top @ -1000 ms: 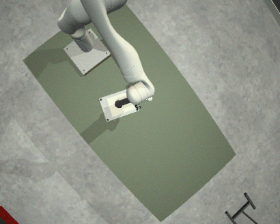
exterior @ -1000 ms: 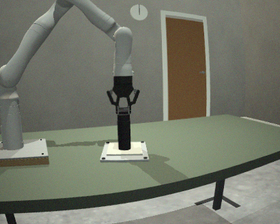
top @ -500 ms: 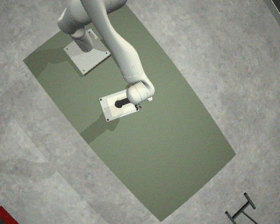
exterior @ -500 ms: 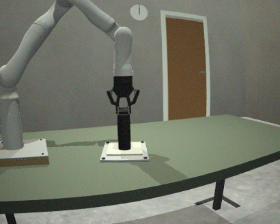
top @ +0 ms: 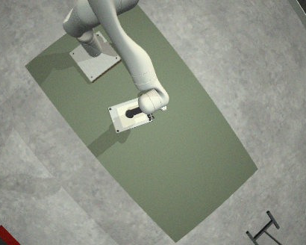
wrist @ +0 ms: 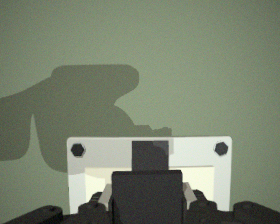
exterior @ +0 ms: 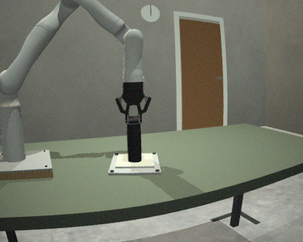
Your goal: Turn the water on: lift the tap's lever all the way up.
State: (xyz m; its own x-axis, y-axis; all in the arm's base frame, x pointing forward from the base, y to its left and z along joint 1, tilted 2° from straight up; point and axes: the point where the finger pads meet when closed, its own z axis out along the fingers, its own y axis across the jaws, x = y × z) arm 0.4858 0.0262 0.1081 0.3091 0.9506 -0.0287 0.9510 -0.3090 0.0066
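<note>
My hand is 1 cm past the lever, 4 cm to the left of it and 1 cm below it. From my hand the other things lie so: tap (2 cm behind, 6 cm to the right, 5 cm below).
</note>
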